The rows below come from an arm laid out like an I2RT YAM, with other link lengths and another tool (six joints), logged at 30 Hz.
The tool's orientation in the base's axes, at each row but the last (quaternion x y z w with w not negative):
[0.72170, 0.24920, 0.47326, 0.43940]
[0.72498, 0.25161, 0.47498, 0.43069]
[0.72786, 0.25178, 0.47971, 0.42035]
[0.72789, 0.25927, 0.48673, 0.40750]
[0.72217, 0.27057, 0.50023, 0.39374]
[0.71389, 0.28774, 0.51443, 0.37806]
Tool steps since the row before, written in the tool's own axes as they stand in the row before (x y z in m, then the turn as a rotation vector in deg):
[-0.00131, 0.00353, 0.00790, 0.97, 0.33, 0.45]
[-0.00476, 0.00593, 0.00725, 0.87, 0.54, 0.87]
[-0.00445, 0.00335, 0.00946, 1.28, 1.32, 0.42]
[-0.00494, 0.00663, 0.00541, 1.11, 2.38, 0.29]
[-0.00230, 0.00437, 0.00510, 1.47, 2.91, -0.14]
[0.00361, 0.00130, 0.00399, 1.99, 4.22, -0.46]
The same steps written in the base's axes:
[0.00637, -0.00589, 0.00115, 0.80, 0.41, 0.66]
[0.00429, -0.00946, 0.00158, 1.13, 0.07, 0.72]
[0.00665, -0.00867, -0.00107, 0.86, 0.14, 1.67]
[0.00291, -0.00920, 0.00210, 0.66, -0.51, 2.51]
[0.00395, -0.00570, 0.00153, 0.38, -0.39, 3.22]
[0.00493, 0.00120, 0.00222, 0.26, -0.61, 4.64]

